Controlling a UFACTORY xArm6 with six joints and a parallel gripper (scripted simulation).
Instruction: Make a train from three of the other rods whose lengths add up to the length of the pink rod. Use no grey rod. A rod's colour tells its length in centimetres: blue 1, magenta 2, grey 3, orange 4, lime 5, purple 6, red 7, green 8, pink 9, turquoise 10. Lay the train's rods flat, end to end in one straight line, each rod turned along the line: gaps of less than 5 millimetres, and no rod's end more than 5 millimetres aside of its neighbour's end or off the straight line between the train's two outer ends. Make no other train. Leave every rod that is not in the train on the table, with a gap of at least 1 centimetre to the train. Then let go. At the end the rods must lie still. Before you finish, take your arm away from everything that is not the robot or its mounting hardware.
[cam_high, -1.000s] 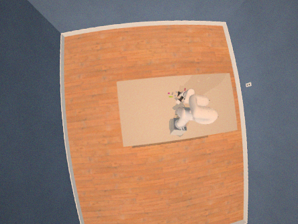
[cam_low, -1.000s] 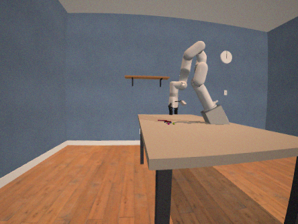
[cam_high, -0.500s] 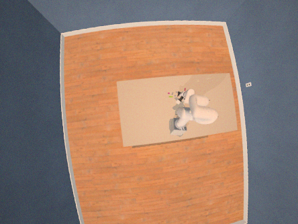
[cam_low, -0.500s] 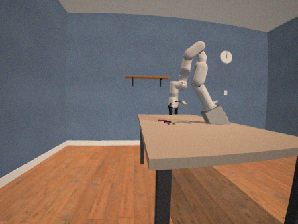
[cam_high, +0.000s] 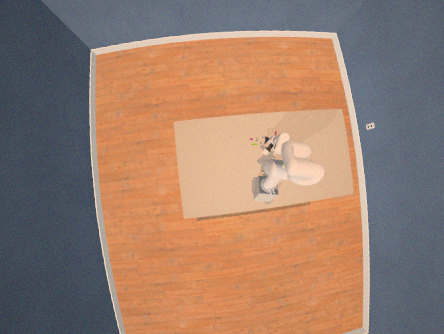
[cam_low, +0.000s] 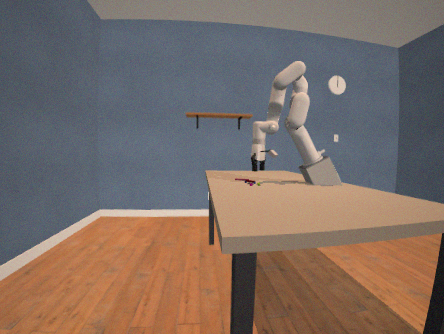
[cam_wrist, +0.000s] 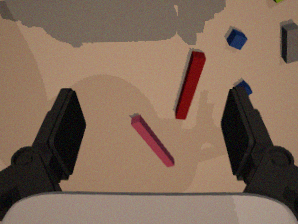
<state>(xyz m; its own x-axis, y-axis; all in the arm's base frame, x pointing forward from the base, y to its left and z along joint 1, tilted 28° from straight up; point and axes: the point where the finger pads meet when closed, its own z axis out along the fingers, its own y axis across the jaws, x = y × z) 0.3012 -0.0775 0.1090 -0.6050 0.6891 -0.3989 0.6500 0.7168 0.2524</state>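
Right now the grey rod is 70 mm ahead of my hand, 80 mm to the left of it and 70 mm below it. The rest, counted from my hand: red rod: 50 mm ahead, 10 mm to the right, 70 mm below; pink rod: 80 mm ahead, 90 mm to the right, 70 mm below; lime rod: 40 mm ahead, 110 mm to the left, 70 mm below.
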